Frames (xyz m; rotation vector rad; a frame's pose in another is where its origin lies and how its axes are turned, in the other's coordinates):
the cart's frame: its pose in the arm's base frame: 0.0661 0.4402 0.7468 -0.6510 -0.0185 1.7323
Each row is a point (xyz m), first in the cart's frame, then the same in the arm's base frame.
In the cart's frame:
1: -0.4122 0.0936 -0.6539
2: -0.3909 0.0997 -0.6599
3: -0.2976 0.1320 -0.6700
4: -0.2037 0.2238 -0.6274
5: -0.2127 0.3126 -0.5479
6: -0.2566 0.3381 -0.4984
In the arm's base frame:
1: 0.3122 -0.1716 0.3327
2: 0.3068 -0.1560 0.3168
3: 0.2711 -0.0838 0.2587
4: 0.1595 -0.0104 0.2239
5: 0.0470 -0.0171 0.2634
6: 0.0080 -0.0477 0.3142

